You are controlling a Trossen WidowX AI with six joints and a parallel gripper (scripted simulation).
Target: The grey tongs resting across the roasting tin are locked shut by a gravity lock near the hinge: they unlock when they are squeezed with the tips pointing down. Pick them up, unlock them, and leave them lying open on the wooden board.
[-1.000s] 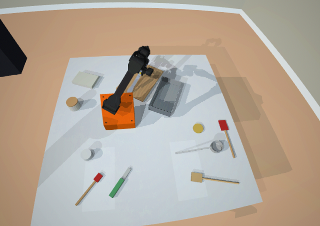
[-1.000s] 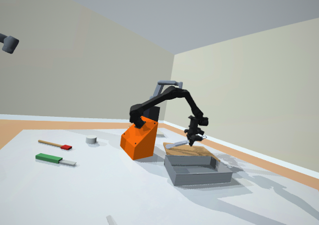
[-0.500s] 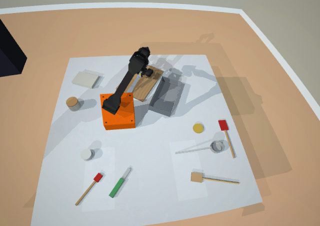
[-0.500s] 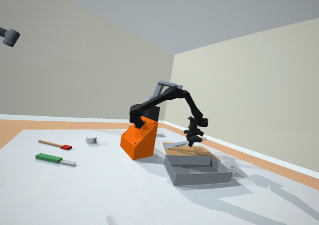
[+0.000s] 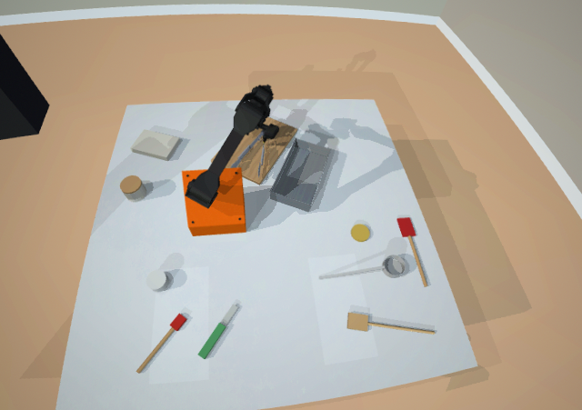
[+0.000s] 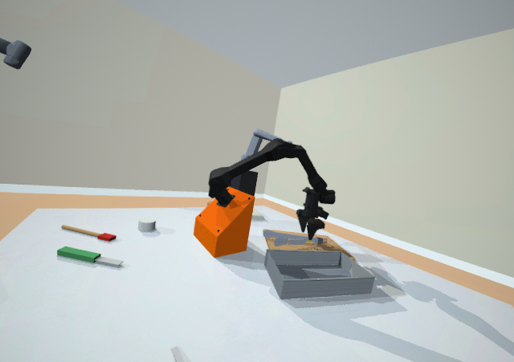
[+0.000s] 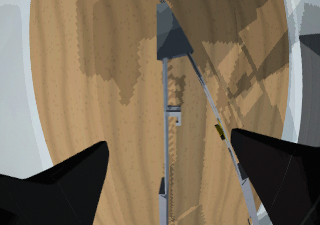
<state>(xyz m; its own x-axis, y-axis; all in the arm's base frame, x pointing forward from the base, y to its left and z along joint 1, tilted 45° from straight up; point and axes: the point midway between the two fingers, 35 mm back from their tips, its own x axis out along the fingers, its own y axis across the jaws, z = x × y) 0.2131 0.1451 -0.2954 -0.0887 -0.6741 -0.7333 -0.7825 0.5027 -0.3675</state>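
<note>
Right now my gripper tip is 4 cm above the wooden board. The rest, counted from my gripper tip: beige block 44 cm behind, 7 cm to the left, 3 cm below; grey roasting tin 20 cm to the right, 16 cm ahead, 2 cm below; cork-topped jar 51 cm behind, 17 cm to the right, 1 cm below.
</note>
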